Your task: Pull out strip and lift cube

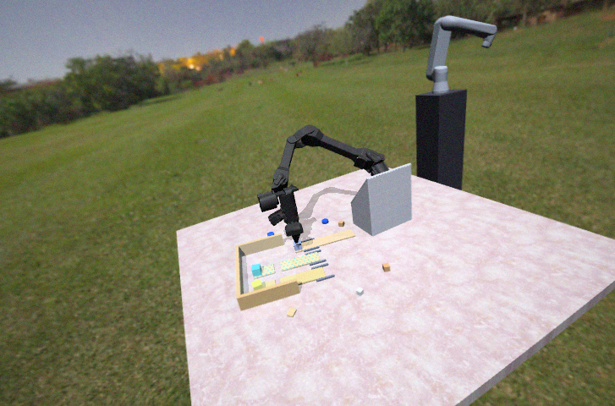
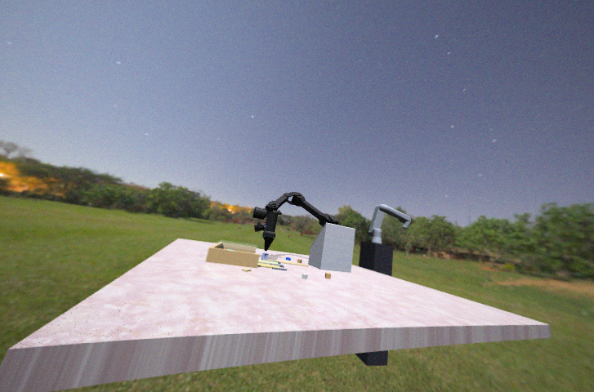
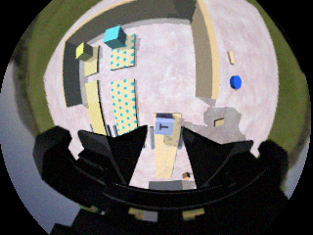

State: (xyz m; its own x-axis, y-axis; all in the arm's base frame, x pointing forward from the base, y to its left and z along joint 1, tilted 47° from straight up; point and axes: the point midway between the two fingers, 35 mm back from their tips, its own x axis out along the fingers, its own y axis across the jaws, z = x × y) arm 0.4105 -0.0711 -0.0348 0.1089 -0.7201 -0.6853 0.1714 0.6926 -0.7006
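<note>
Now: the labelled cube 3 cm below my gripper tip.
</note>
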